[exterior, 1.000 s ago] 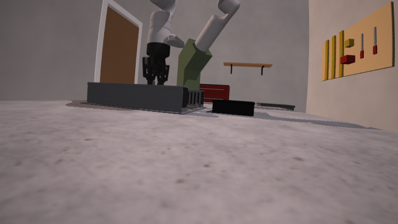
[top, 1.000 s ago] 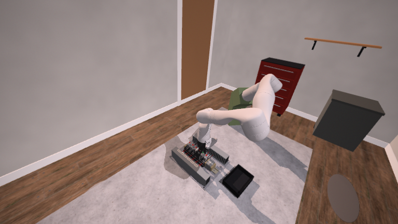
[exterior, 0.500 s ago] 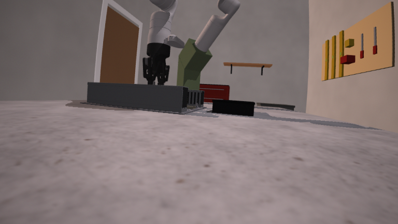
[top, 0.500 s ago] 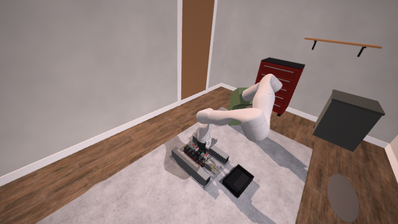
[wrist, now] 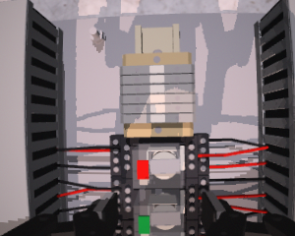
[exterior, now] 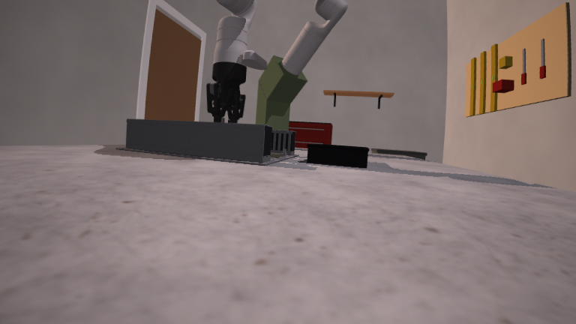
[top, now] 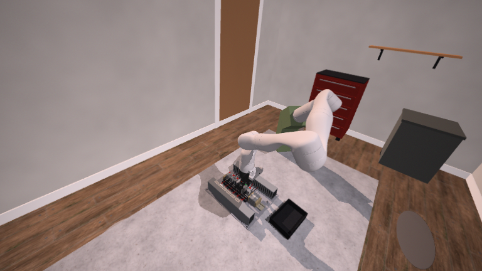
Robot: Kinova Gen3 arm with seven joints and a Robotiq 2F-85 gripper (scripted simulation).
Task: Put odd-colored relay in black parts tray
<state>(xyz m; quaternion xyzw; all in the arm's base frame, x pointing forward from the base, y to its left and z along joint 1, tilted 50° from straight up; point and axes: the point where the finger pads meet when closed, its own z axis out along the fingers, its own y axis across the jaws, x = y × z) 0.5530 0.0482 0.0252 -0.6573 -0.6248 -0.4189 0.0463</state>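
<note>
My hand is 1 cm above the relay. From my hand the other things lie so: black parts tray: 8 cm behind, 24 cm to the left, 4 cm below.
</note>
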